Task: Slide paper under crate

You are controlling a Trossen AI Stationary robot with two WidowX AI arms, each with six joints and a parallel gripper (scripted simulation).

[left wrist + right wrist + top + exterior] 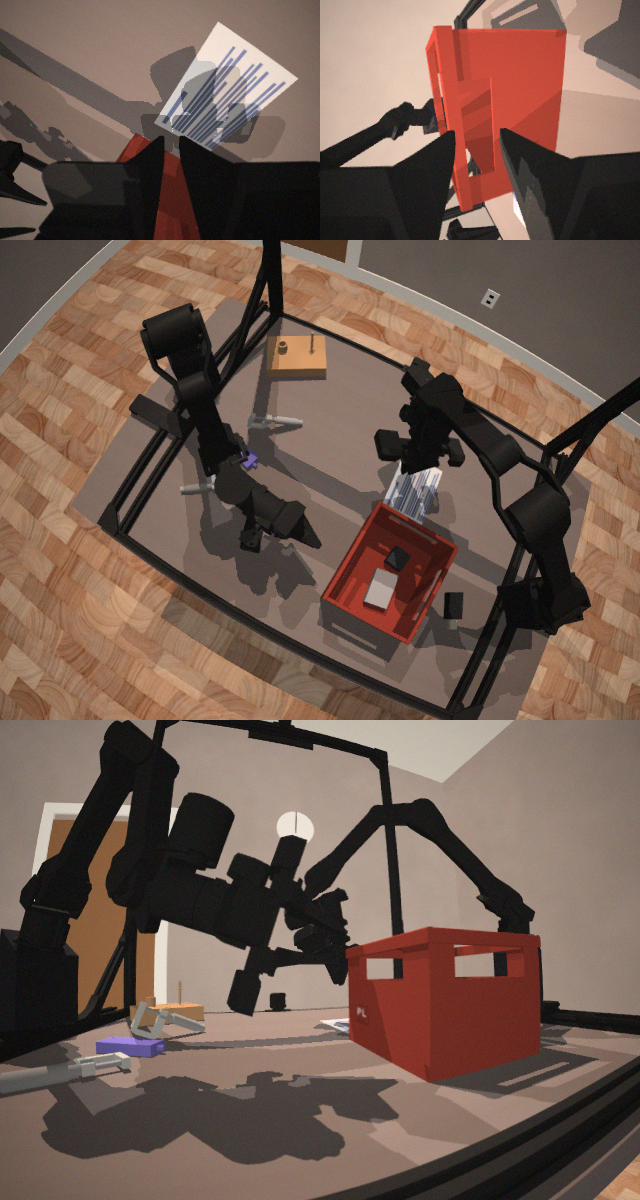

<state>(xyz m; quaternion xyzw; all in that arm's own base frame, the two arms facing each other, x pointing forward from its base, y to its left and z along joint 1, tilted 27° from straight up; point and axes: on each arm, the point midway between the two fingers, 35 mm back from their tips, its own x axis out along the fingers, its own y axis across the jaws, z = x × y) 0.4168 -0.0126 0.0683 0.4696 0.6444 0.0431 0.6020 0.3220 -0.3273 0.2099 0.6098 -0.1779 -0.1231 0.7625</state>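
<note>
My left hand is 12 cm above the paper, 4 cm to the right of it and 1 cm past it. From my left hand the other things lie so: dark block 16 cm ahead, 10 cm to the left, 10 cm below; then grey box 23 cm ahead, 10 cm to the left, 10 cm below; then red plastic crate 21 cm ahead, 9 cm to the left, 4 cm below.
</note>
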